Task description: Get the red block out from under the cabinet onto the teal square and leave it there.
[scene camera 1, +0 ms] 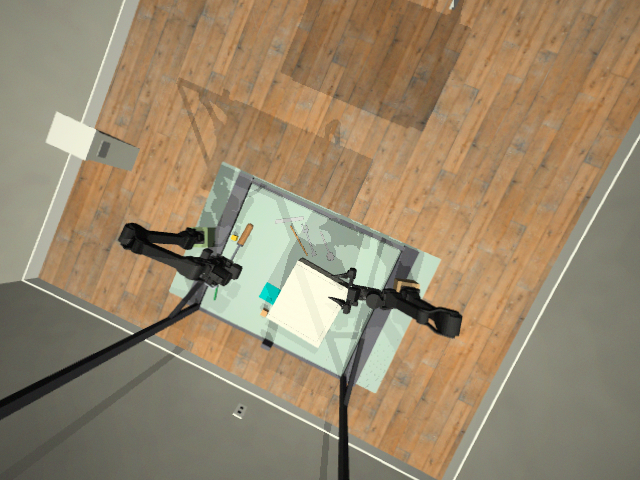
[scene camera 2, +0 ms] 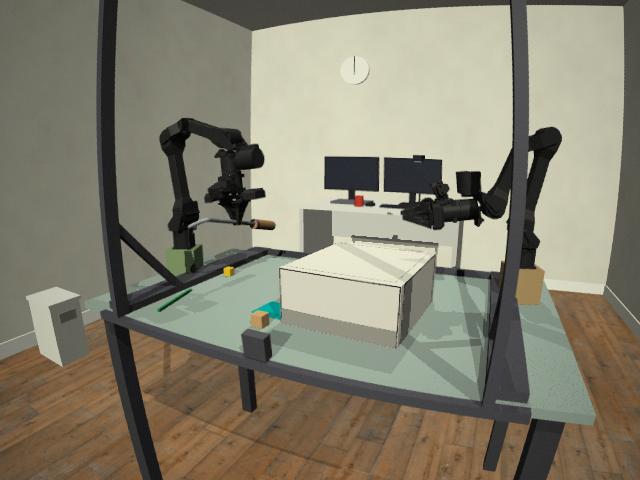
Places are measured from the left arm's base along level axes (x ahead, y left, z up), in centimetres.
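Pixels of known places: left gripper, fingertip midpoint: [scene camera 1: 231, 261] [scene camera 2: 237, 225]; right gripper, fingertip midpoint: [scene camera 1: 329, 286] [scene camera 2: 401, 215]; left arm's base, origin of the base link: [scene camera 1: 197, 237] [scene camera 2: 184, 247]; right arm's base, origin of the base link: [scene camera 1: 407, 293] [scene camera 2: 522, 265].
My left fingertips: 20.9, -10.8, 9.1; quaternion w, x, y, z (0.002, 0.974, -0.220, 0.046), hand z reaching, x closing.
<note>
Ahead of a thing's pixels: the offset from my left fingertips to its top centre, as dx, dy, dz. "spot": to the spot under its first point.
The cream cabinet @[+34.8, -19.9, -4.8] [scene camera 1: 309, 304] [scene camera 2: 338, 297] stands on the table. The teal square @[spot: +12.5, -18.3, -18.3] [scene camera 1: 269, 292] [scene camera 2: 267, 309] lies flat beside it, at its left side. The red block does not show in either view; the space under the cabinet is hidden. My left gripper [scene camera 1: 225, 269] [scene camera 2: 237, 221] is shut on a hooked metal tool [scene camera 1: 236, 252] [scene camera 2: 209, 220] with a wooden handle, held above the left part of the table. Its fingertips are hidden in scene camera 1. My right gripper [scene camera 1: 334, 289] [scene camera 2: 404, 212] is open and empty, above the cabinet's right part.
A small orange cube @[+10.4, -28.5, -15.3] [scene camera 1: 264, 312] [scene camera 2: 260, 319] lies by the teal square. A dark block @[+12.1, -44.7, -12.6] [scene camera 1: 267, 343] [scene camera 2: 256, 345] is at the table's near edge. A yellow cube @[-5.6, +10.4, -15.8] [scene camera 1: 234, 238] [scene camera 2: 229, 271] and a green stick @[-15.6, -14.5, -17.6] [scene camera 1: 215, 293] [scene camera 2: 174, 299] lie at the left. A brown stick @[+28.3, +9.1, -17.6] [scene camera 1: 298, 240] lies behind the cabinet.
</note>
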